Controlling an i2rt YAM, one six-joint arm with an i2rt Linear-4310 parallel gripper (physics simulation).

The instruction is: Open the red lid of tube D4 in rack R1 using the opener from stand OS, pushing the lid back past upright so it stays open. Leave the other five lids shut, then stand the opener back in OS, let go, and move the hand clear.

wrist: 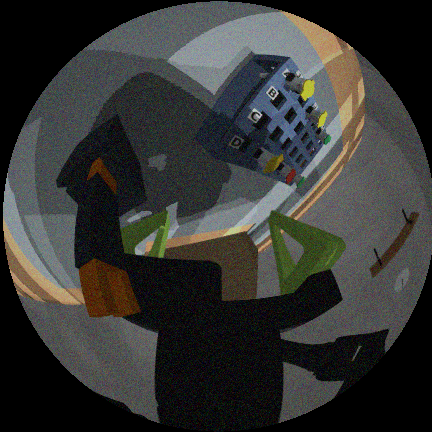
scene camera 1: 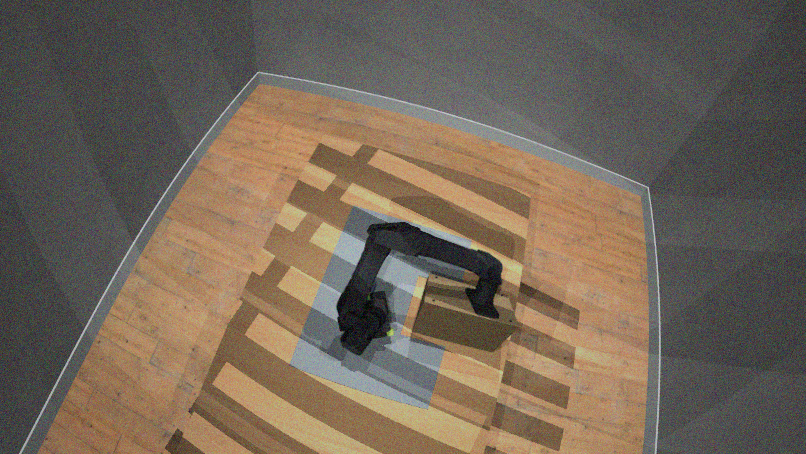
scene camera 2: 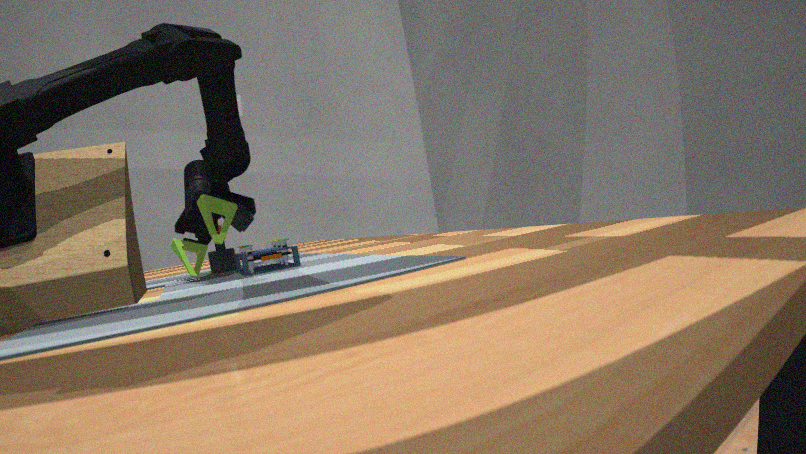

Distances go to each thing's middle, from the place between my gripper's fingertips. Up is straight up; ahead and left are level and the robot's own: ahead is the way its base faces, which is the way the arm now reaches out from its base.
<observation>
My hand is 90 mm to the right of the lid opener [wrist: 98, 251], 50 mm short of it and 20 mm below it.
</observation>
